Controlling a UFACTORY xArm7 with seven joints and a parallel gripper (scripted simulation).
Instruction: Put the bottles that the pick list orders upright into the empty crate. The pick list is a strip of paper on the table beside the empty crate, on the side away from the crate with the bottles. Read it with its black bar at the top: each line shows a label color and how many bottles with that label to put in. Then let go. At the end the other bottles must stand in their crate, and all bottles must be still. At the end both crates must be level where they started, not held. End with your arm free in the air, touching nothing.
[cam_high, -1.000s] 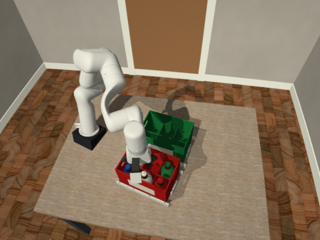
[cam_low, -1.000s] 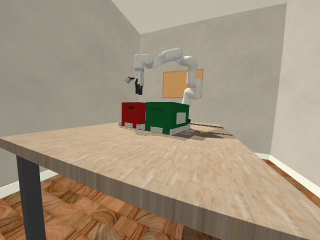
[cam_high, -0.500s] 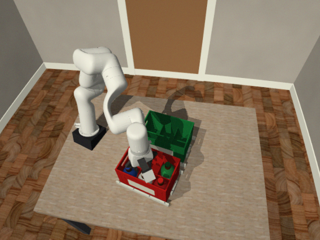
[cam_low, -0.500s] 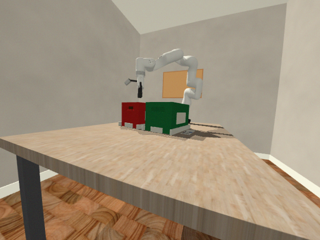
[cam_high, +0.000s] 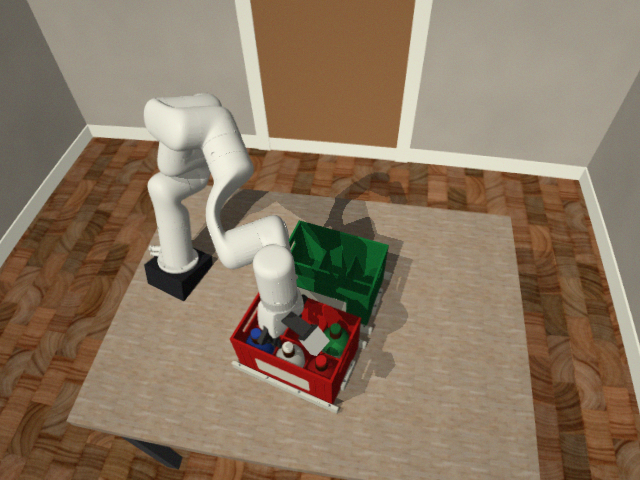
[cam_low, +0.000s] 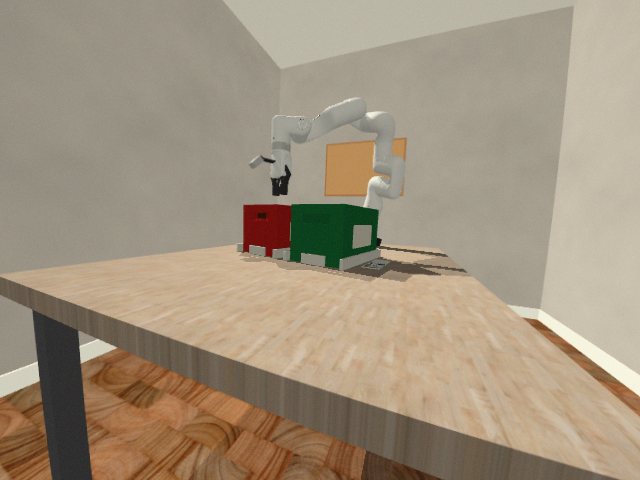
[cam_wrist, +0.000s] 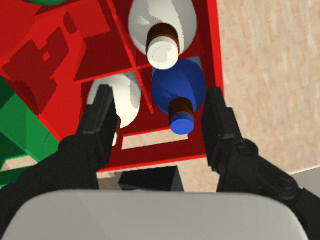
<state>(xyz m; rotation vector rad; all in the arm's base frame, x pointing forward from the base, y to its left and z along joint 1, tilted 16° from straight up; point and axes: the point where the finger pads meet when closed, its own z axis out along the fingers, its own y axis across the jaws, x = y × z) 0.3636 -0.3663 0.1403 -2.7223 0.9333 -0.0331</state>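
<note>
Right now the red crate is 160 mm below my hand, 40 mm to the left of it and 20 mm ahead of it. Round my hand: red-labelled bottle (150 mm below, 80 mm ahead, 30 mm to the right); then green-labelled bottle (150 mm below, 110 mm ahead, 50 mm to the left); then blue-labelled bottle (150 mm below, 80 mm behind, 30 mm to the left).
</note>
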